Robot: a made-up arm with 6 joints.
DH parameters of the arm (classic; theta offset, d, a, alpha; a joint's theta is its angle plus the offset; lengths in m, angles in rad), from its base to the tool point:
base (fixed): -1.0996 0 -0.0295 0
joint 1: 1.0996 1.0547 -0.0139 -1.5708
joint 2: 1.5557 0 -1.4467 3.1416
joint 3: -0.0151 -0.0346 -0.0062 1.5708
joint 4: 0 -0.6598 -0.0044 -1.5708
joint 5: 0 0.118 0.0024 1.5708
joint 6: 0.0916 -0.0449 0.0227 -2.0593
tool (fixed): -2.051 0.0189 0 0
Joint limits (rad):
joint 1: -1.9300..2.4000
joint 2: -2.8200..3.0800
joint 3: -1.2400..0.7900
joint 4: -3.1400..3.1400
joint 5: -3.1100..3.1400
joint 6: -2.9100..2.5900
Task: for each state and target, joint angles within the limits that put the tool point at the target. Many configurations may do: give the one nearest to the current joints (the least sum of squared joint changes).
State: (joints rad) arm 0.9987 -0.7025 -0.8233 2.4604 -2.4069 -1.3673
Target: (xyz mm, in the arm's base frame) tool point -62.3 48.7 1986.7
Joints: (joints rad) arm 1.0122 -0.3009 -1.2400 2.1718 -1.8907 -1.7710
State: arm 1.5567 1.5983 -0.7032 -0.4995 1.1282 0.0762
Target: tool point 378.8 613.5 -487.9
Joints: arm 1.1388 2.3032 0.1565 -0.3198 1.1368 0.0693
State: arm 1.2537 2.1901 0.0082 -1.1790 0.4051 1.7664
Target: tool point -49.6 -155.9 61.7
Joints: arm 1.1627 2.8542 -0.7005 -1.3146 0.3393 1.7267
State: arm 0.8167 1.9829 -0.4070 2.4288 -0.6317 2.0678
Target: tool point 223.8 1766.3 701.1
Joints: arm 1.3657 1.3897 0.1793 2.3906 -0.6504 2.0436
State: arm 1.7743 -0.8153 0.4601 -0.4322 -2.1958 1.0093
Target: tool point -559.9 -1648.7 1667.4
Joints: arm 1.2086 -1.5196 0.6845 -0.4182 -2.2080 1.0048
